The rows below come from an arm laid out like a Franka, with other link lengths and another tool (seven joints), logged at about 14 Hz.
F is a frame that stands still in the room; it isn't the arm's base.
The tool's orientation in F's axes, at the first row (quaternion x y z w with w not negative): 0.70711 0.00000 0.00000 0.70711
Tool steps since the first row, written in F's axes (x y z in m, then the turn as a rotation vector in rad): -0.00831 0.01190 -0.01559 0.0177 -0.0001 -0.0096; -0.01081 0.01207 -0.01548 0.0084 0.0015 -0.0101; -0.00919 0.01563 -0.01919 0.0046 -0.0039 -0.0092; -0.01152 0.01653 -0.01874 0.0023 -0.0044 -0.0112
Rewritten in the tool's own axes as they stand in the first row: -0.00831 -0.01559 -0.01190 0.0177 -0.0096 0.0001; -0.01081 -0.01548 -0.01207 0.0084 -0.0101 -0.0015; -0.00919 -0.01919 -0.01563 0.0046 -0.0092 0.0039; -0.01152 -0.01874 -0.01653 0.0023 -0.0112 0.0044
